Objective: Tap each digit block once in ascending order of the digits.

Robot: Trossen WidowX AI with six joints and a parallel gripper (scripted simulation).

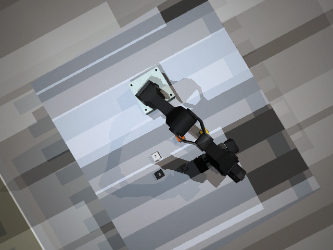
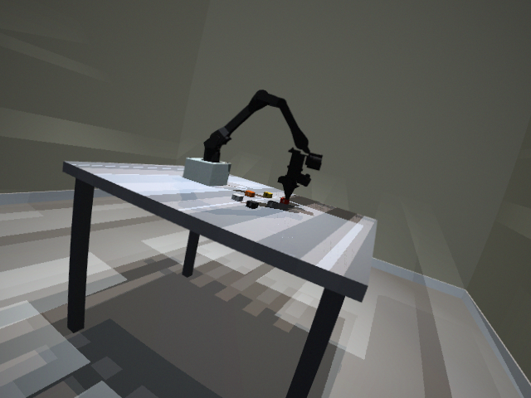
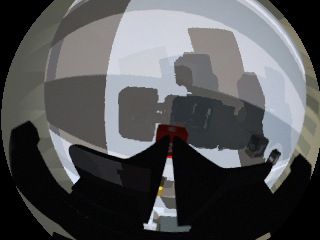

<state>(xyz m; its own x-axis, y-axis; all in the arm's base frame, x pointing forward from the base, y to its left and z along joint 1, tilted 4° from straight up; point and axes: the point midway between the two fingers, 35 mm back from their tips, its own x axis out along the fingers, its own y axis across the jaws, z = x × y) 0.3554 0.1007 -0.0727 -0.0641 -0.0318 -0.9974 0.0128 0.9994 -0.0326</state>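
Right now the red block is 10 mm below my gripper tip and 10 mm behind it. The rest, counted from my gripper tip: grey block: 140 mm to the right, 10 mm below, 10 mm behind; orange block: 140 mm behind, 90 mm to the right, 10 mm below; yellow block: 100 mm behind, 20 mm to the left, 10 mm below.
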